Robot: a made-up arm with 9 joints.
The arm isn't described. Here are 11 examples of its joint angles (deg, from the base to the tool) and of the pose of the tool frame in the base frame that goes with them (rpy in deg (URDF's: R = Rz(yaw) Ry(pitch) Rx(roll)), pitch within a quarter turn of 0, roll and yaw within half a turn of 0; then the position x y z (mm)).
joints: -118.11 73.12 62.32 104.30 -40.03 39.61 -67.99 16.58 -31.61
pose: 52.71 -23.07 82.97 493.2 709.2 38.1
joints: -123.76 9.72 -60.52 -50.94 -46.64 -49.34 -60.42 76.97 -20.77
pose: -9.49 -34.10 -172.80 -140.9 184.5 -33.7
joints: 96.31 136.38 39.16 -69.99 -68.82 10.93 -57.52 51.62 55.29
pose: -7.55 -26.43 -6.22 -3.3 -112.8 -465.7
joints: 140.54 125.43 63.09 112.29 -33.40 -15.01 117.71 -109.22 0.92
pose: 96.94 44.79 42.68 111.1 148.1 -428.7
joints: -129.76 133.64 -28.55 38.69 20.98 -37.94 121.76 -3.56 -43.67
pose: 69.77 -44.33 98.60 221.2 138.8 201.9
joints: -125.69 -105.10 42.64 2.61 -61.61 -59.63 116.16 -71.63 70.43
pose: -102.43 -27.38 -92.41 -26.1 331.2 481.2
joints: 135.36 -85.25 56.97 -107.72 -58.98 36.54 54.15 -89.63 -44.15
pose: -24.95 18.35 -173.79 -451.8 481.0 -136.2
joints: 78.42 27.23 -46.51 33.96 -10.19 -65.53 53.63 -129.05 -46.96
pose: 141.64 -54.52 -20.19 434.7 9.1 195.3
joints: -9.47 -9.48 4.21 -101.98 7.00 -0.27 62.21 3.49 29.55
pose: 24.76 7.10 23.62 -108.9 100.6 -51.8
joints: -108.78 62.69 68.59 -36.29 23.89 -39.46 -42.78 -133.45 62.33
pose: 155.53 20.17 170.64 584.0 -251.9 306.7
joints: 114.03 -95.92 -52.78 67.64 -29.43 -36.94 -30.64 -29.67 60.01
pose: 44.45 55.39 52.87 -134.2 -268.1 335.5
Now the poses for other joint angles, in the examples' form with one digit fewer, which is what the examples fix.
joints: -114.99 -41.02 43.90 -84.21 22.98 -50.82 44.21 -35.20 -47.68
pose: -58.5 57.4 -24.8 101 36 -165
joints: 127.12 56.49 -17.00 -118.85 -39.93 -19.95 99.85 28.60 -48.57
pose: 71.4 -48.3 131.4 160 149 207
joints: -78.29 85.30 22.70 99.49 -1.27 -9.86 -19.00 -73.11 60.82
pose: -169.8 67.1 159.9 46 -136 569
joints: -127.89 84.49 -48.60 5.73 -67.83 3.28 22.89 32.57 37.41
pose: -14.0 -40.2 -79.3 -301 107 -305
